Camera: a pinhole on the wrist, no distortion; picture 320 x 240 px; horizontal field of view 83.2 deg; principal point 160.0 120.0 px. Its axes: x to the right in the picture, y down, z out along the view. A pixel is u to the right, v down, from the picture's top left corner.
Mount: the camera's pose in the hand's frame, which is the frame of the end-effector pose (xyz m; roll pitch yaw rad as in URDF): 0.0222 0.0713 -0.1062 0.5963 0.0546 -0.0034
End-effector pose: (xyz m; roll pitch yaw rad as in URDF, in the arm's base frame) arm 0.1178 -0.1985 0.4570 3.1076 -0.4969 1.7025
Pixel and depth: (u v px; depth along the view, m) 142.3 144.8 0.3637
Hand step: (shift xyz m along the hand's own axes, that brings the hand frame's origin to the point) 0.0039 -0.0915 0.2243
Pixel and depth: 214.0 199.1 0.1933
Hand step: 0.0912 0.0327 0.0979
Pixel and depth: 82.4 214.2 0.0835
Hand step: -0.0086 0.0606 -0.0108
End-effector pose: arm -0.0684 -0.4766 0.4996 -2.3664 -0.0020 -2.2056
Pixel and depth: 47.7 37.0 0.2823
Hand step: -0.1456 -0.1942 0.0637
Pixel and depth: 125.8 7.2 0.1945
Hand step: -0.0103 -0.1386 -0.0118
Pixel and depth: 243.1 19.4 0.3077
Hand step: 0.1714 -0.2441 0.0440
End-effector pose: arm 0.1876 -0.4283 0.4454 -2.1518 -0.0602 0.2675
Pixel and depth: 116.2 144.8 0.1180
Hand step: -0.0008 0.0185 0.0020
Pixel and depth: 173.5 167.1 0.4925
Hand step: 0.0846 -0.0990 0.3709
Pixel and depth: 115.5 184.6 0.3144
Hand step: -0.0380 -0.0118 0.2210
